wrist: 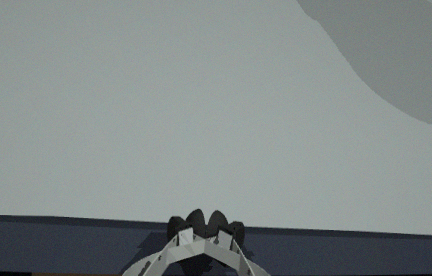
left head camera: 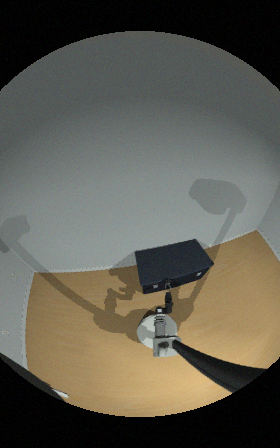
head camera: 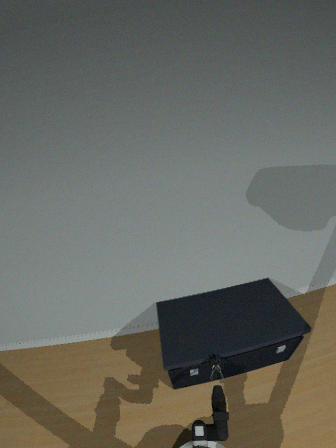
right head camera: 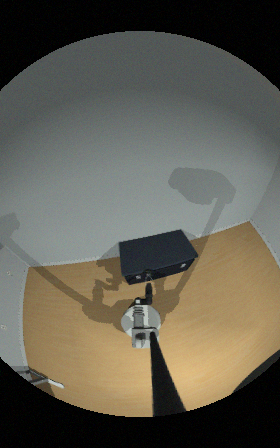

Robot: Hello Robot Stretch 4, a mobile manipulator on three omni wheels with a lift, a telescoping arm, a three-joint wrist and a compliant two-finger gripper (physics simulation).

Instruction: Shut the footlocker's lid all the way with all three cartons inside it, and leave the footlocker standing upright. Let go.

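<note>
The dark navy footlocker (head camera: 245,357) (left head camera: 180,283) (right head camera: 162,272) stands upright on the floor by the wall, with two pale latches on its front. Its lid (head camera: 225,320) (left head camera: 172,262) (right head camera: 157,250) (wrist: 75,246) lies low over the body; a small gap under its front edge cannot be ruled out. My gripper (head camera: 215,359) (left head camera: 168,281) (right head camera: 148,273) (wrist: 206,226) is shut, with its fingertips at the lid's front edge, left of its middle, and holds nothing. The cartons are hidden. A thin brown sliver at the lower left of the wrist view could be carton or floor.
A grey wall (head camera: 125,200) (left head camera: 130,175) (right head camera: 120,165) (wrist: 150,110) rises close behind the footlocker. The wooden floor (head camera: 50,390) (left head camera: 225,310) (right head camera: 215,310) carries shadows of the robot. A pale bar-like object (left head camera: 61,393) (right head camera: 55,383) shows at the lower left.
</note>
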